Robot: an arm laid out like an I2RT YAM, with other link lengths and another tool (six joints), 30 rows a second.
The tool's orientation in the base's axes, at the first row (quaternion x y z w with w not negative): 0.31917 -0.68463 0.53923 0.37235
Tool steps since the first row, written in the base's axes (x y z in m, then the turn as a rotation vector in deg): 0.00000 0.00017 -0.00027 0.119 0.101 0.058; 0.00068 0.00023 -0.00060 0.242 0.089 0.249; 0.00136 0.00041 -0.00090 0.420 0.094 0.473; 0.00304 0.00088 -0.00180 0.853 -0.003 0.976; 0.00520 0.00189 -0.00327 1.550 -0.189 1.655; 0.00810 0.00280 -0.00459 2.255 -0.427 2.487; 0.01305 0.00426 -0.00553 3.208 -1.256 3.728; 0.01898 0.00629 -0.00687 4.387 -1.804 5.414; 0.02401 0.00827 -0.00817 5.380 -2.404 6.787
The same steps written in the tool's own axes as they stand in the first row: -0.00024 0.00017 -0.00013 -0.016 -0.107 -0.126; -0.00087 -0.00022 -0.00025 0.084 -0.308 -0.162; -0.00149 -0.00060 -0.00050 0.183 -0.569 -0.228; -0.00315 -0.00146 -0.00111 0.391 -1.205 -0.276; -0.00556 -0.00232 -0.00224 0.616 -2.169 -0.306; -0.00822 -0.00389 -0.00343 0.969 -3.228 -0.308; -0.01165 -0.00726 -0.00554 1.564 -4.826 0.168; -0.01594 -0.01113 -0.00831 2.411 -6.777 0.270; -0.01973 -0.01427 -0.01090 3.090 -8.426 0.497
